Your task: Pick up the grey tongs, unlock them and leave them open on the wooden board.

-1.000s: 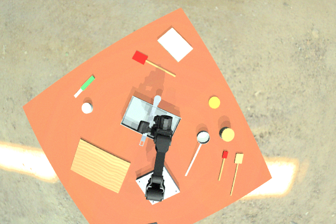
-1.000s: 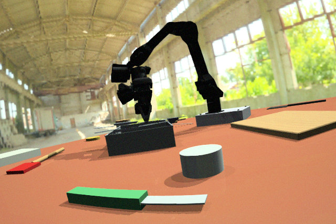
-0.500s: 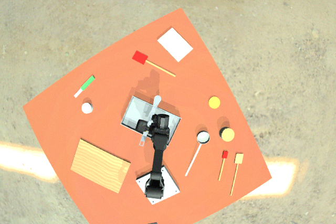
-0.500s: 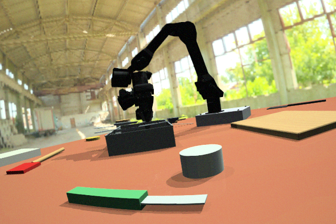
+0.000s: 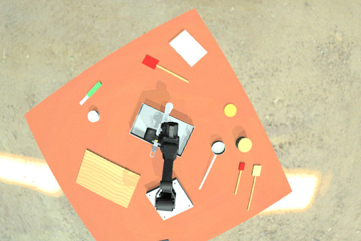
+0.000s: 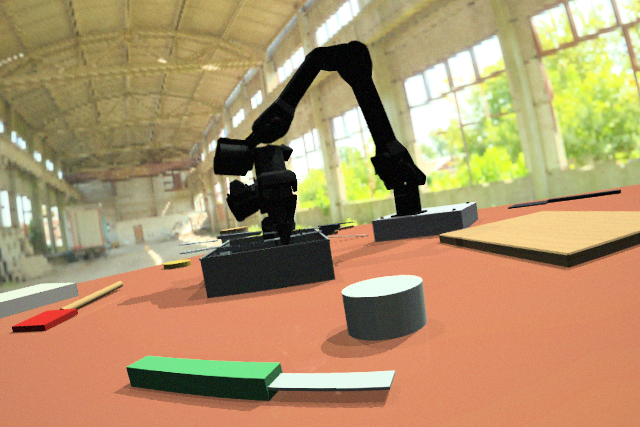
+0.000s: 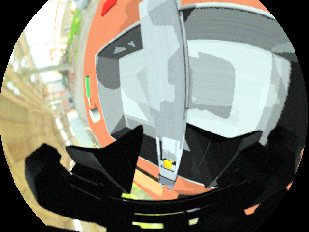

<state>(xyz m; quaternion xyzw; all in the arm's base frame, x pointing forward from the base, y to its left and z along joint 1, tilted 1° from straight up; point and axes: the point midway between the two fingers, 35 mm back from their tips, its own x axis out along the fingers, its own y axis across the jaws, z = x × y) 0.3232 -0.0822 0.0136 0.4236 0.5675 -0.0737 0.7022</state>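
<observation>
Now: the roasting tin 4 cm to the right of my gripper tip and 1 cm below it. Also, from my gripper tip: yellow disc: 5 cm behind, 42 cm to the right, 3 cm below; then wooden board: 15 cm behind, 40 cm to the left, 3 cm below; then red spatula: 32 cm ahead, 16 cm to the right, 3 cm below.
</observation>
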